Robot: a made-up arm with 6 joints. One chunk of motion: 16 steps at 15 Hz.
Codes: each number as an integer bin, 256 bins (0 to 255) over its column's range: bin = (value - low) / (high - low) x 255, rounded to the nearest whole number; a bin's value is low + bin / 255 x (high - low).
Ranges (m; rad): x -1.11..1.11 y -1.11..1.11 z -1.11..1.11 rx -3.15..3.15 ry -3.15..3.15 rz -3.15..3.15
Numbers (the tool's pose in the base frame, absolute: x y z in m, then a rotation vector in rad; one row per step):
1: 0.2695 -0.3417 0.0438 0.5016 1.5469 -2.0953
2: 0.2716 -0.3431 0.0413 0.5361 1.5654 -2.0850
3: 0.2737 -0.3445 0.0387 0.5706 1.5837 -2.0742
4: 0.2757 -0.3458 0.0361 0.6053 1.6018 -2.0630
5: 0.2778 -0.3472 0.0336 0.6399 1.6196 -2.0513
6: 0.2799 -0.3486 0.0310 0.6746 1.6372 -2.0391
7: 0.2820 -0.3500 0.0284 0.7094 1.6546 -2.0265
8: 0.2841 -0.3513 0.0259 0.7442 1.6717 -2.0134
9: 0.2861 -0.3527 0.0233 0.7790 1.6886 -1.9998
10: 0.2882 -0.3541 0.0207 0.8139 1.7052 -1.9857
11: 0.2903 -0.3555 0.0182 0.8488 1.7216 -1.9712
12: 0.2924 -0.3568 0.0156 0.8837 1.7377 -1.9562
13: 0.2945 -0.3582 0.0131 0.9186 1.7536 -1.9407
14: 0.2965 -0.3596 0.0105 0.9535 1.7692 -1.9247
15: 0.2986 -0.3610 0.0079 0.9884 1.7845 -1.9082
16: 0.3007 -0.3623 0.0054 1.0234 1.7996 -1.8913
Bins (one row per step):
1: 158 88 133 148 190 43
2: 159 88 132 149 191 43
3: 159 88 132 151 192 44
4: 159 88 132 152 192 44
5: 159 88 131 153 193 44
6: 160 87 131 155 194 45
7: 160 87 131 156 194 45
8: 160 87 130 158 195 46
9: 160 87 130 159 196 47
10: 161 87 130 160 197 47
11: 161 87 130 162 197 48
12: 161 87 129 163 198 48
13: 161 86 129 165 198 49
14: 162 86 129 166 199 50
15: 162 86 128 168 200 50
16: 162 86 128 169 200 51

